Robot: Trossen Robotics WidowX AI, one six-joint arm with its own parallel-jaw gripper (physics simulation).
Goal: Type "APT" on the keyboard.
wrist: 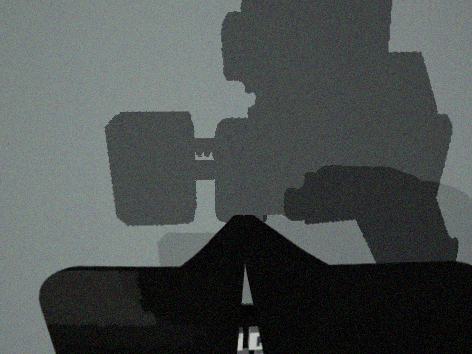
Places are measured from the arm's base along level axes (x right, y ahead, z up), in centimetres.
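Pixels of known places: gripper, fingertip midpoint: (243,225).
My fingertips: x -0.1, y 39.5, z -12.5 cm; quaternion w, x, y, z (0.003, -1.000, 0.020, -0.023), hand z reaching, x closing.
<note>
For each thing: its top centre in the pictures, then the offset to it from my fingertips. "*": a spot on its surface instead. Level surfaces: height alone.
- keyboard at a spot on its surface: (254,339) * dx +0.7, dy -9.3, dz -2.1 cm
- grey surface at its surface level: dz -3.7 cm
- darker shadow patch at a spot on its surface: (370,195) * dx +8.0, dy -0.6, dz -3.7 cm
My gripper (243,225) is shut, with nothing between its fingers. Its dark fingers rise from the bottom edge of the wrist view and meet at a point near the middle. Through the narrow slit between the fingers, low in the view, a small part of the keyboard (254,339) shows as light key faces with dark gaps. A piece of a dark letter shows on one key, but I cannot tell which letter it is. The rest of the keyboard is hidden behind the fingers. The A, P and T keys cannot be made out.
A grey surface (60,150) fills the view beyond the fingers. A large dark shadow of the arm and gripper (320,115) falls across its middle and right. A darker shadow patch (370,195) lies at the right, just above the right finger.
</note>
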